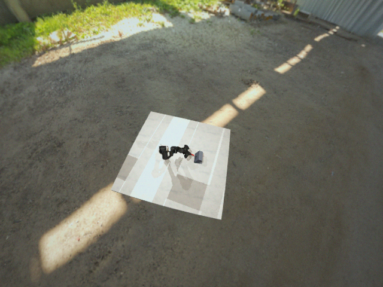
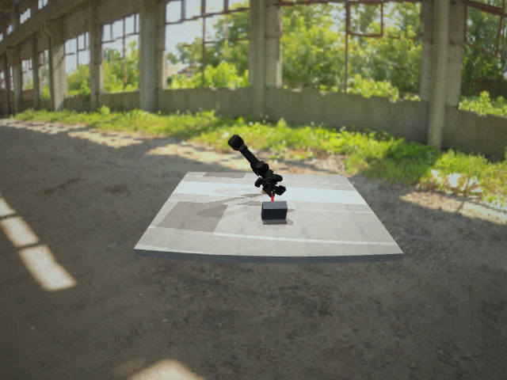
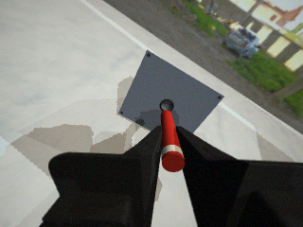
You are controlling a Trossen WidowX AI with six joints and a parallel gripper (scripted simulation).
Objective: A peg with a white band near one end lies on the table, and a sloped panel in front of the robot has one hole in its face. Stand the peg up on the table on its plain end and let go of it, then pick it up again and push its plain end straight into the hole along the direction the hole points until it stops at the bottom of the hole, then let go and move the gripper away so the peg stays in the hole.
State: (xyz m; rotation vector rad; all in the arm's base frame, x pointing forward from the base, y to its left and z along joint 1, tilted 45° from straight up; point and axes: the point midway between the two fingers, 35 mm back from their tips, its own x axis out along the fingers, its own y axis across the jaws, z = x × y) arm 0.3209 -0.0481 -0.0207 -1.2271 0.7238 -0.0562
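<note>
The sloped panel lies 100 mm ahead of my gripper tip and 50 mm below it. The rest, counted from my gripper tip: red peg (10 mm behind, 10 mm above).
</note>
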